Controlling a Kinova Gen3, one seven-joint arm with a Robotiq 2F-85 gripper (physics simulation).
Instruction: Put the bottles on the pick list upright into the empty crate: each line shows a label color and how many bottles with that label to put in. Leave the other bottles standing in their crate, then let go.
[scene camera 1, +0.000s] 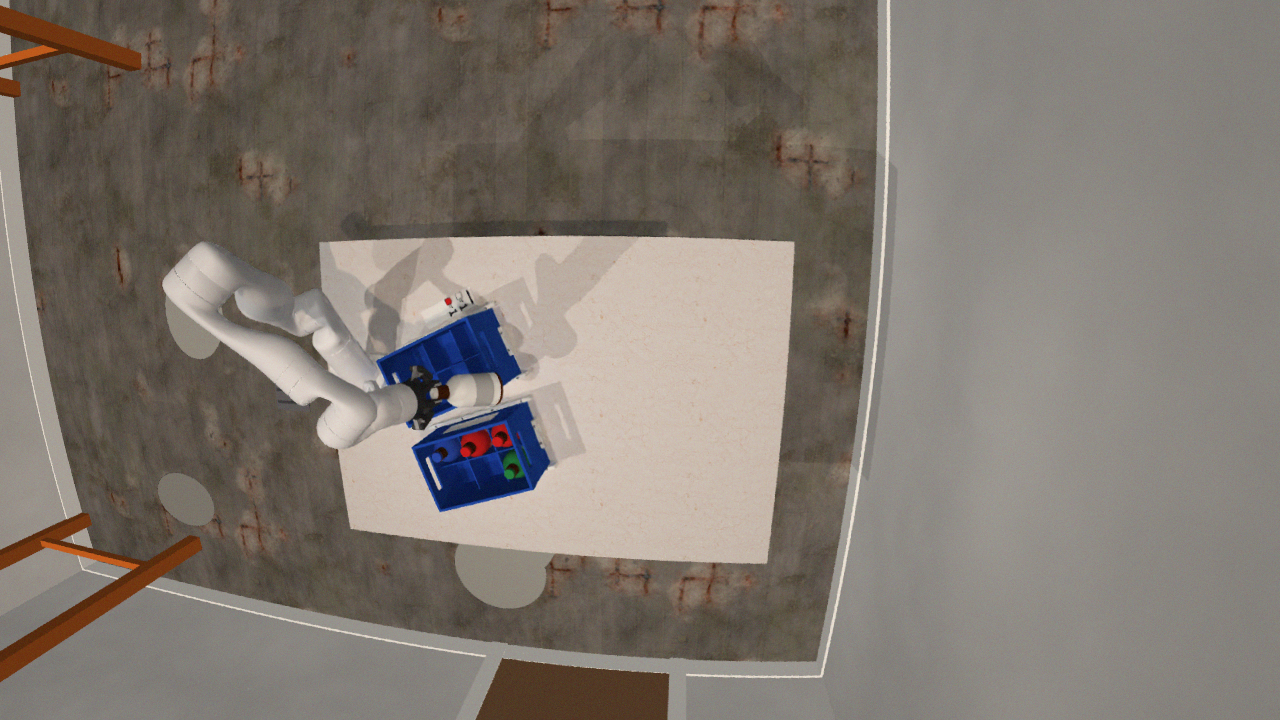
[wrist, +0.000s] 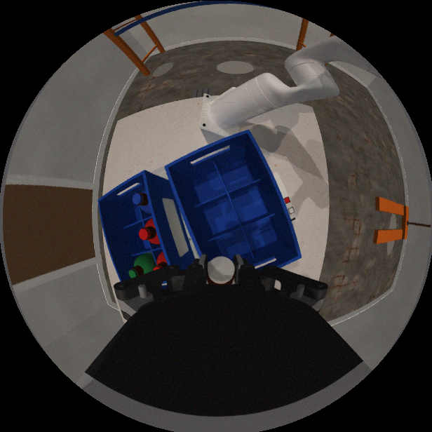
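Seen in the pictures: gripper, fingertip midpoint: (scene camera 1: 438, 391); arm's base, link origin: (scene camera 1: 362, 376).
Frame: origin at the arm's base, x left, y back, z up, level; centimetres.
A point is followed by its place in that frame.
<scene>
My gripper (scene camera 1: 433, 393) {z 20.6, x -1.3, y -32.9 cm} (wrist: 220, 262) is shut on a white-labelled bottle (scene camera 1: 474, 390) {z 19.4, x -2.0, y -40.9 cm} (wrist: 221, 272) with a brown neck, held above the near edge of the empty crate. The blue empty crate (scene camera 1: 503, 344) {z -4.7, x 3.9, y -40.5 cm} (wrist: 270, 187) has divided compartments; no bottle shows in them. Beside it, the other blue crate (scene camera 1: 535, 452) {z -0.8, x -24.3, y -45.7 cm} (wrist: 157, 187) holds a blue bottle (scene camera 1: 441, 454) {z 7.7, x -20.4, y -23.5 cm} (wrist: 140, 199), a red bottle (scene camera 1: 474, 442) {z 4.7, x -18.7, y -31.9 cm} (wrist: 150, 233), a second red bottle (scene camera 1: 501, 436) {z 7.2, x -16.7, y -40.5 cm} (wrist: 161, 260) and a green bottle (scene camera 1: 512, 466) {z 6.5, x -25.0, y -41.6 cm} (wrist: 144, 262). The pick list (scene camera 1: 436, 312) {z -7.9, x 14.0, y -21.6 cm} shows red and white marks; its numbers are too small to read.
The two crates stand close together on the pale table top (scene camera 1: 662, 385) {z -8.0, x -11.2, y -79.6 cm} (wrist: 135, 145). The pick list lies beside the empty crate's far long side, partly hidden in the wrist view. The arm's base (wrist: 207, 115) stands beyond the empty crate's short end.
</scene>
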